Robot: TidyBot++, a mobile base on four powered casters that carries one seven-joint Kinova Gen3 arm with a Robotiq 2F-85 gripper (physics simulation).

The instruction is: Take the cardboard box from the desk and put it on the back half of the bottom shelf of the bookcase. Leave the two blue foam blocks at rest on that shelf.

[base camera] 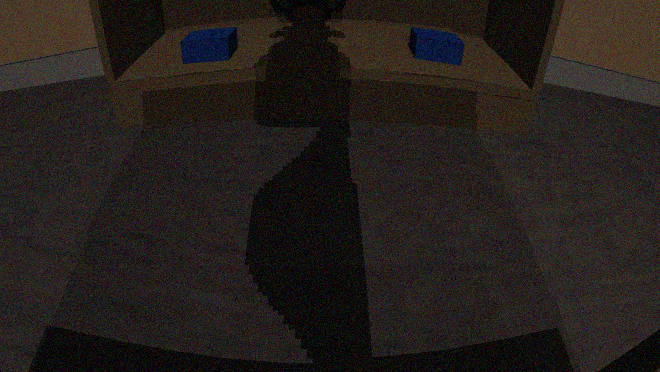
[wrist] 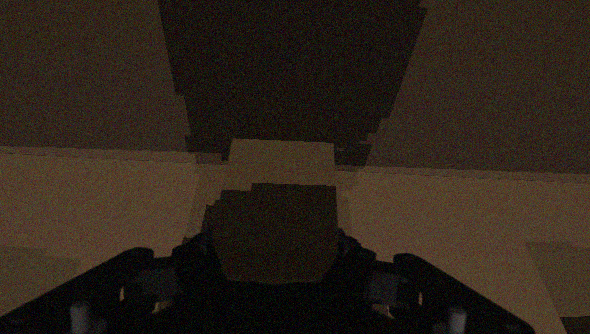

The pictures show: the gripper and a bookcase.
